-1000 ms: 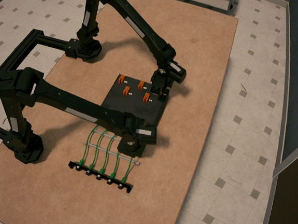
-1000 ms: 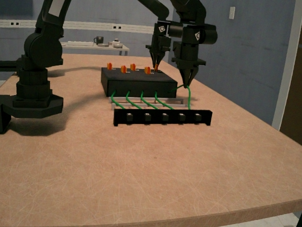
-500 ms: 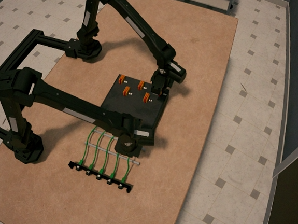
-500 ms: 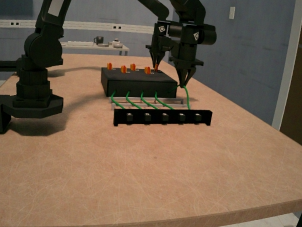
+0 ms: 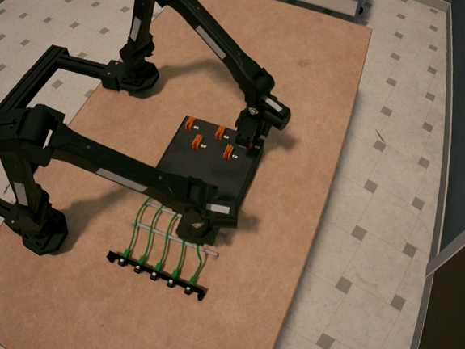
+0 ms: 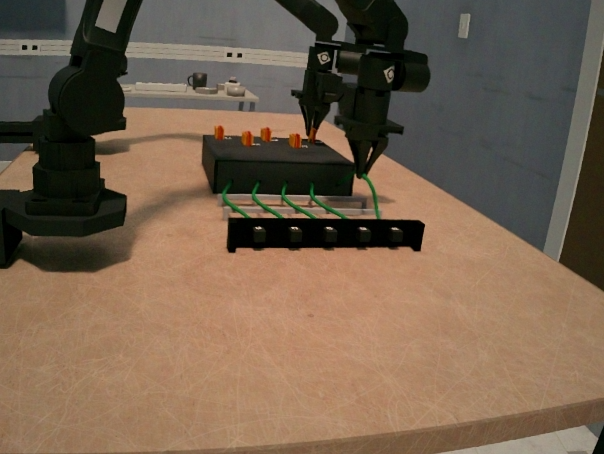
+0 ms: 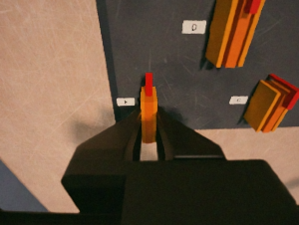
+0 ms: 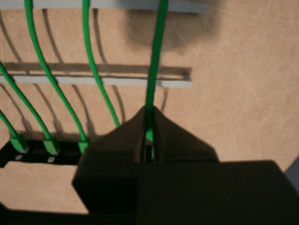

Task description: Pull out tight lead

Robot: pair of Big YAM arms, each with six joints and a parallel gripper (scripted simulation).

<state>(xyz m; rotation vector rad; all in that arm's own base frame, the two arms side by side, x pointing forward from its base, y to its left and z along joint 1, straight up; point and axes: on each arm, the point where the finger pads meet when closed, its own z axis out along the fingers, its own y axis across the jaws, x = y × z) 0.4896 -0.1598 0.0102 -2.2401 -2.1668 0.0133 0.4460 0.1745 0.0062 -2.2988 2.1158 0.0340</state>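
Right now my left hand is 20 mm to the left of the orange handle and 10 mm above it.
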